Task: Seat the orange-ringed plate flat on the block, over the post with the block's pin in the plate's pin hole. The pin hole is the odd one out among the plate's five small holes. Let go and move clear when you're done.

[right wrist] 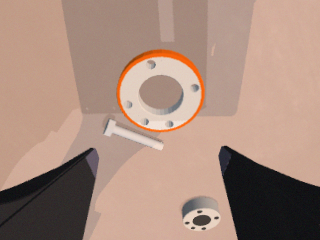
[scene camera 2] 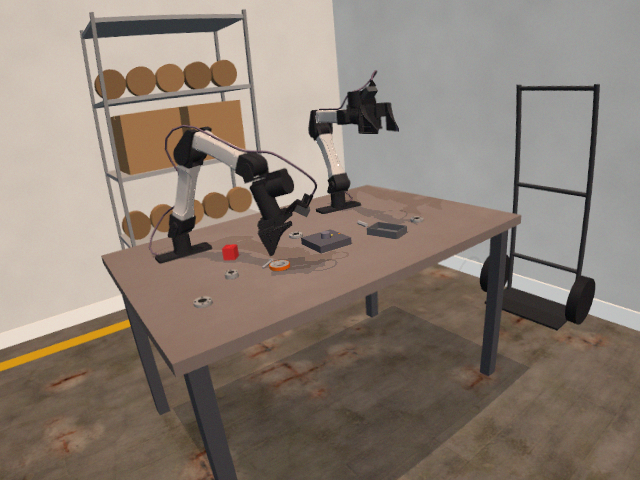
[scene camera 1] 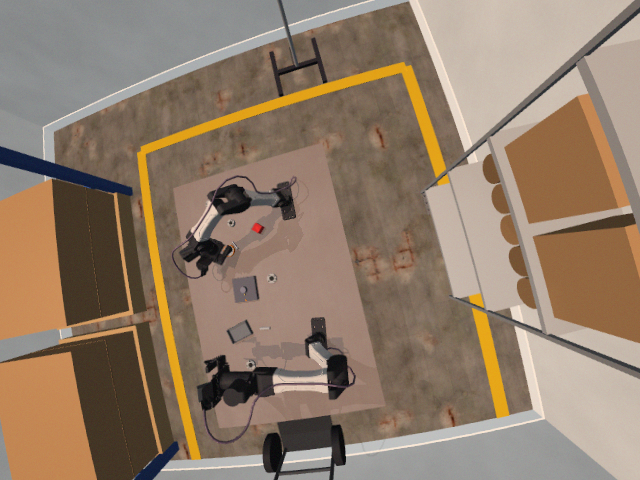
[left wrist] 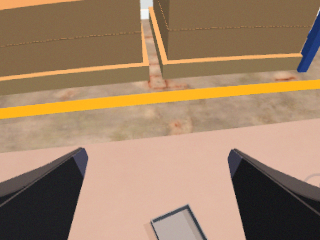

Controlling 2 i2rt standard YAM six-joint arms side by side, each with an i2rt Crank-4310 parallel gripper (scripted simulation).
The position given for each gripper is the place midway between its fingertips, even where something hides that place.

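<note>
Scene camera 2 shows the left gripper [scene camera 2: 388, 130], the right gripper [scene camera 2: 272, 250] and a dark block [scene camera 2: 328, 240]. In the left wrist view there is the left gripper [left wrist: 158, 152], but the dark block is out of frame in the left wrist view. The right wrist view has the right gripper [right wrist: 158, 151] and an orange-ringed plate [right wrist: 167, 63], and the dark block is out of frame in the right wrist view.
</note>
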